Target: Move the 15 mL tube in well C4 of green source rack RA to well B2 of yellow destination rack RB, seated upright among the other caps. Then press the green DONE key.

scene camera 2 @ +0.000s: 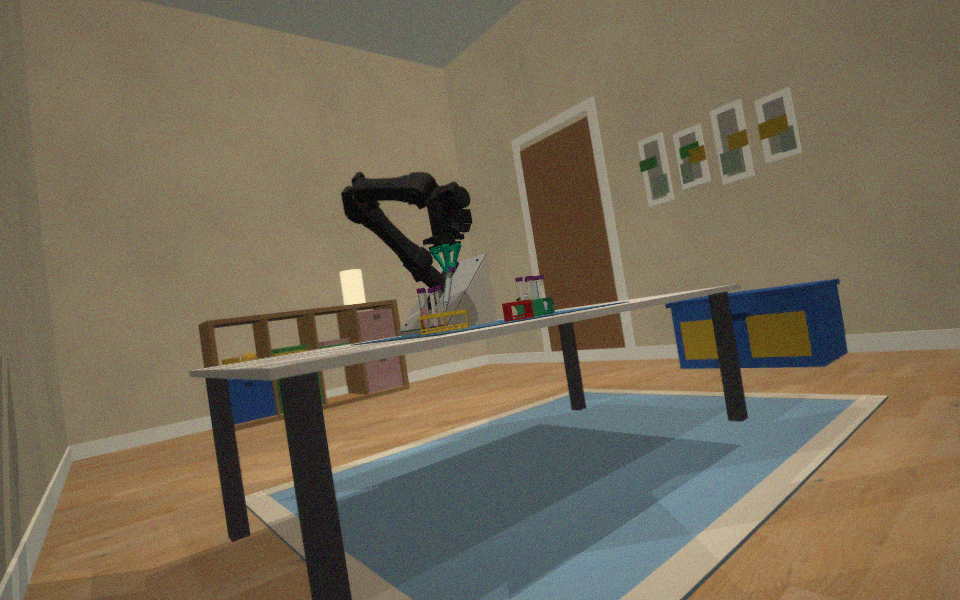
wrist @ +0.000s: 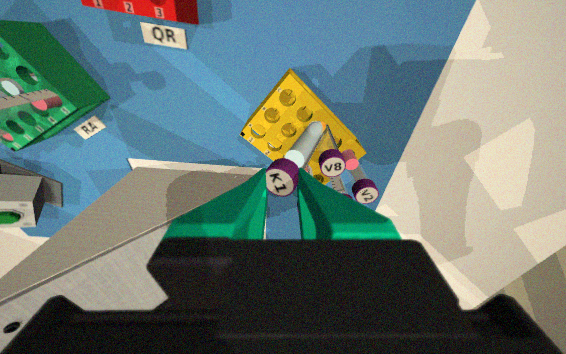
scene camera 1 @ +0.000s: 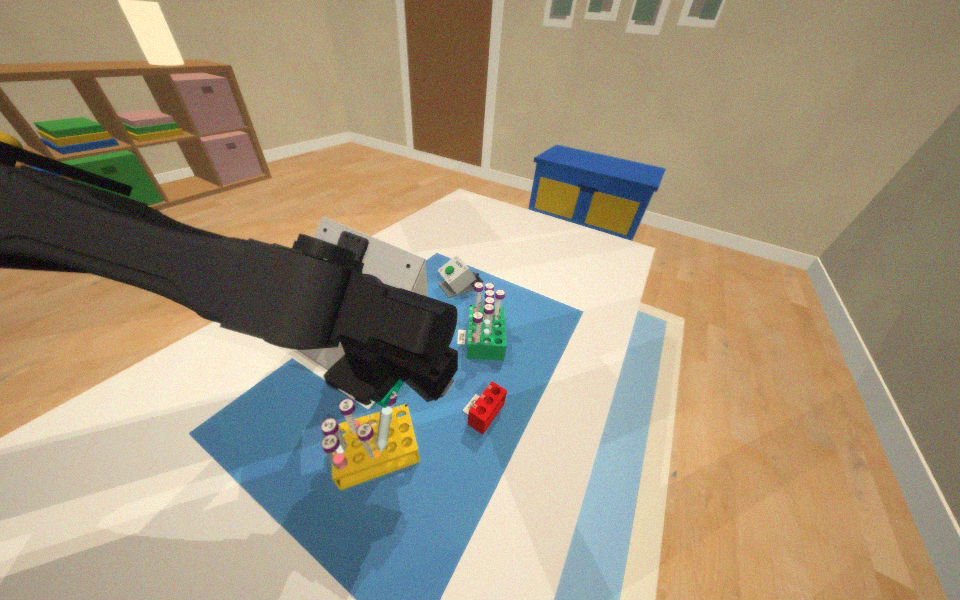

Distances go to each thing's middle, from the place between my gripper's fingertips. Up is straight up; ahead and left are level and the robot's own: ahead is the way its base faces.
Labels:
My gripper is now 160 mm above the QR label (wrist: 156, 34), 140 mm to the right of it and 70 mm short of it. The rest, counted from my hand: small grey box (scene camera 1: 459, 279) (450 mm to the left, 150 mm behind, 120 mm below).

